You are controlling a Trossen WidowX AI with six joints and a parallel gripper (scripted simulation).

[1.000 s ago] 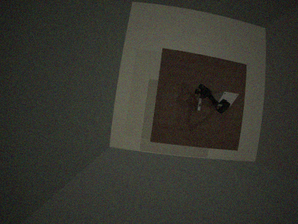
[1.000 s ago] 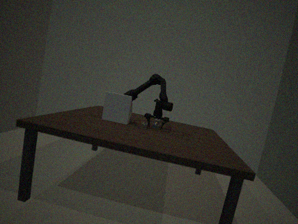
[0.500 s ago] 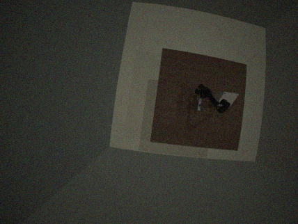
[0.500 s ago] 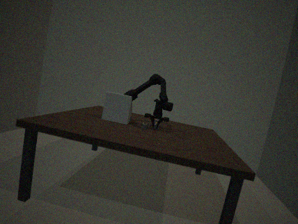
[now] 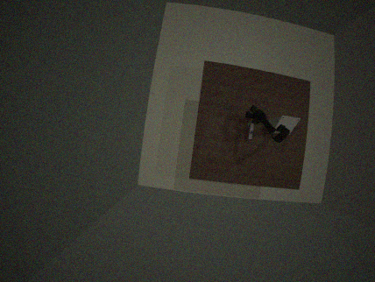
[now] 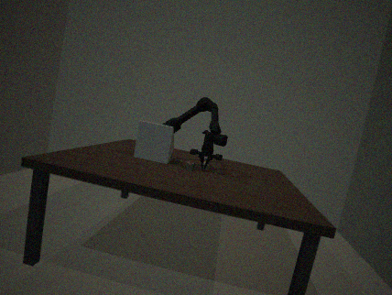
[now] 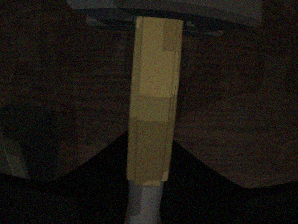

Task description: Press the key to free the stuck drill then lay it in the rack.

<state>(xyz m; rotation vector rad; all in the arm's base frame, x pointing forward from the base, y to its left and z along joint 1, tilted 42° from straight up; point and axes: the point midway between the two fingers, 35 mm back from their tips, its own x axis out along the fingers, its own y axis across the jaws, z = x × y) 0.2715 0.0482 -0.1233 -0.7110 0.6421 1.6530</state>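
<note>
Now: the yellow drill 4 cm to the left of my gripper tip and 3 cm above it. Also, from my gripper tip: pale grey rack: 7 cm behind, 4 cm to the right, 1 cm above.
</note>
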